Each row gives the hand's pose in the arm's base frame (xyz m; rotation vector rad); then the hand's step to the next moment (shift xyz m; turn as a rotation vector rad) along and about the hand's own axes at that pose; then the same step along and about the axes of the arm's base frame.
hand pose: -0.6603 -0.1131 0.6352 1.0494 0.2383 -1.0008
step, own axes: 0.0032 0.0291 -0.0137 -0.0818 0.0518 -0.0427
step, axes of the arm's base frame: 0.0283 0.0129 0.0088 0.0065 0.0879 0.0585
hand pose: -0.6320 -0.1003 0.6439 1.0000 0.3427 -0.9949
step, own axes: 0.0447 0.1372 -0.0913 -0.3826 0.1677 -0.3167
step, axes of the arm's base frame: 0.1536 0.0745 -0.0034 -0.0098 0.4955 0.1709
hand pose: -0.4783 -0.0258 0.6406 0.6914 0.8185 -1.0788
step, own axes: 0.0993 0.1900 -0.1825 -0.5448 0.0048 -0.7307
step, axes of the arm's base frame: 0.1611 0.1637 -0.1629 -0.2988 0.8579 0.0742
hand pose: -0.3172 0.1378 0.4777 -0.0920 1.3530 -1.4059
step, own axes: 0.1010 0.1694 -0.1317 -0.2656 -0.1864 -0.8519
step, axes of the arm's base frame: -0.0226 0.0608 -0.2281 -0.6048 0.6820 0.0060
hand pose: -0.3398 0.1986 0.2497 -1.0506 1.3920 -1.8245
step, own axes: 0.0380 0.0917 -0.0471 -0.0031 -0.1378 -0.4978
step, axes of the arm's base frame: -0.0596 -0.0331 -0.0861 -0.4296 0.2791 0.0659
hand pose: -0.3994 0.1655 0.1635 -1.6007 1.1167 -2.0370
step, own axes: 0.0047 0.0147 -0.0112 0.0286 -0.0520 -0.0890
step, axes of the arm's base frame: -0.0149 -0.0084 -0.0084 -0.0804 0.0481 0.0516
